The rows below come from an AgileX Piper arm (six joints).
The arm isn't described. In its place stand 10 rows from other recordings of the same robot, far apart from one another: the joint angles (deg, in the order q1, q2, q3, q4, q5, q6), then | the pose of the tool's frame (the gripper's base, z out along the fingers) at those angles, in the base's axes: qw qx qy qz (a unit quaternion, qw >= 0); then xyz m.
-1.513 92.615 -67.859 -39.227 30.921 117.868 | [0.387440 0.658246 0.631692 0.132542 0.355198 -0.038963 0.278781]
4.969 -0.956 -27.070 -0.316 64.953 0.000 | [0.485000 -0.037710 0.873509 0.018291 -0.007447 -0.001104 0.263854]
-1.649 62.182 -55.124 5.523 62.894 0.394 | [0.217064 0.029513 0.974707 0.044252 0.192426 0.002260 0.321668]
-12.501 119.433 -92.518 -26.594 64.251 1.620 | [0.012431 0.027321 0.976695 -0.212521 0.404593 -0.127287 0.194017]
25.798 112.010 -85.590 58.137 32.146 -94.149 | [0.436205 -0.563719 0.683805 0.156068 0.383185 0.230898 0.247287]
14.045 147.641 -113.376 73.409 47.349 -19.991 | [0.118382 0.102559 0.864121 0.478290 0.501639 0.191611 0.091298]
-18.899 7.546 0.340 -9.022 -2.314 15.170 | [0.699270 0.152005 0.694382 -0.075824 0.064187 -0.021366 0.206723]
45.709 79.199 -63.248 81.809 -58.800 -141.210 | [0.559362 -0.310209 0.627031 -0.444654 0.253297 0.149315 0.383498]
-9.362 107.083 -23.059 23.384 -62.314 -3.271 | [0.571240 0.224135 0.774906 -0.151556 0.261040 -0.075451 0.112187]
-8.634 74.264 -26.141 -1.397 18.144 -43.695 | [0.219766 -0.301578 0.920580 -0.115269 0.199967 -0.031062 0.170128]
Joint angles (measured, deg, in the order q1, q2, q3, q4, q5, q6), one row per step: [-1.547 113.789 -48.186 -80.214 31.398 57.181]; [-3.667 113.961 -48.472 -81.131 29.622 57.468]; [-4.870 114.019 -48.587 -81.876 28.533 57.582]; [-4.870 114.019 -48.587 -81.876 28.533 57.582]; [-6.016 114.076 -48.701 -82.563 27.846 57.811]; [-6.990 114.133 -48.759 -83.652 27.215 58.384]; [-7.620 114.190 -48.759 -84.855 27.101 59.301]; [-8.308 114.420 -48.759 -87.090 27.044 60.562]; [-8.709 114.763 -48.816 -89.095 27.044 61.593]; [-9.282 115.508 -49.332 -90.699 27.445 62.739]
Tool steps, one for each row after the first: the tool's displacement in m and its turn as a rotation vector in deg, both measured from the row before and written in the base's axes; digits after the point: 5 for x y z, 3 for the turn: [0.00084 -0.00976 -0.00080 1.150 -0.599 -0.687]; [0.00030 -0.00548 -0.00032 0.590 -0.317 -0.115]; [0.00000 0.00000 0.00000 0.000 0.000 0.000]; [-0.00006 -0.00569 -0.00010 0.314 -0.288 -0.395]; [0.00000 -0.00484 -0.00010 0.190 -0.364 -0.175]; [-0.00014 -0.00357 0.00004 -0.175 -0.351 -0.258]; [0.00022 -0.00408 -0.00057 -0.575 -0.269 0.289]; [0.00066 -0.00250 -0.00111 -0.565 -0.100 0.540]; [0.00181 -0.00425 -0.00191 -0.673 -0.192 -0.255]
